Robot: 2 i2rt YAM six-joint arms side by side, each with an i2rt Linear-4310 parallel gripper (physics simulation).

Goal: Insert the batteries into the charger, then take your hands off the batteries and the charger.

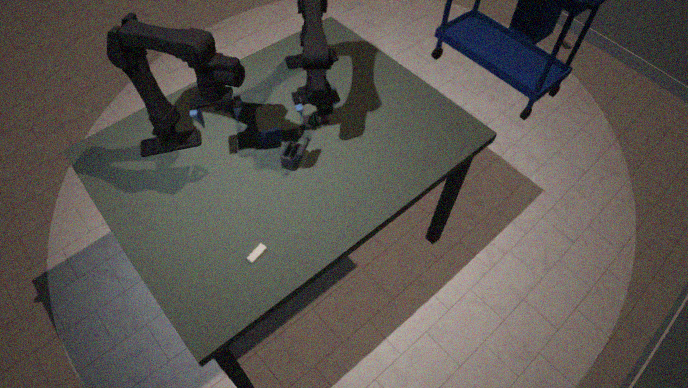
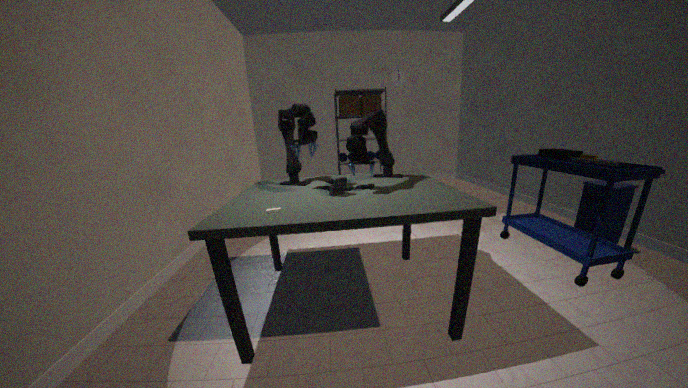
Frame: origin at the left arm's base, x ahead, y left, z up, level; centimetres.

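Seen in the pictures: left gripper, fingertip midpoint: (image 1: pixel 315 111) (image 2: pixel 362 175); right gripper, fingertip midpoint: (image 1: pixel 221 124) (image 2: pixel 304 158); left arm's base at its link origin: (image 2: pixel 387 176); right arm's base at its link origin: (image 1: pixel 171 143) (image 2: pixel 294 184).
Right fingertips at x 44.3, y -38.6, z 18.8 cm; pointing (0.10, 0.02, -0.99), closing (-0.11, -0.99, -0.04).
Observation:
Pixels of each thing's top centre, then the offset from my right fingertips to it. Level surfaces: height alone.
- dark charger at its top centre: (image 1: pixel 294 142) (image 2: pixel 337 176) dy +20.2, dx +4.6, dz -9.3 cm
- blue block at its top centre: (image 1: pixel 269 136) dy +14.4, dx -8.3, dz -18.3 cm
- small dark piece at its top centre: (image 1: pixel 308 121) dy +28.6, dx -10.6, dz -17.4 cm
- small white block at its top centre: (image 1: pixel 256 252) (image 2: pixel 273 209) dy +1.6, dx +33.9, dz -17.6 cm
- green table at its surface level: dz -18.8 cm
The dark charger (image 1: pixel 293 154) (image 2: pixel 341 185) stands on the table with two dark slots facing up; whether they hold anything is too dim to tell. A blue block (image 1: pixel 270 137), likely a battery, lies in shadow behind it. A small dark piece (image 1: pixel 314 120), possibly another battery, shows beneath my left gripper, partly hidden. My left gripper (image 1: pixel 314 117) (image 2: pixel 362 170) is open and empty, pointing down above the table behind and to the right of the charger. My right gripper (image 1: pixel 220 120) (image 2: pixel 304 151) is open and empty, raised above the table at the left.
A small white block (image 1: pixel 256 253) (image 2: pixel 273 209) lies near the front left of the green table (image 1: pixel 350 200) (image 2: pixel 390 202). Arm shadows darken the area around the charger. A blue cart (image 1: pixel 500 52) (image 2: pixel 555 236) stands at the right. A shelf rack (image 2: pixel 337 131) stands behind the arms.

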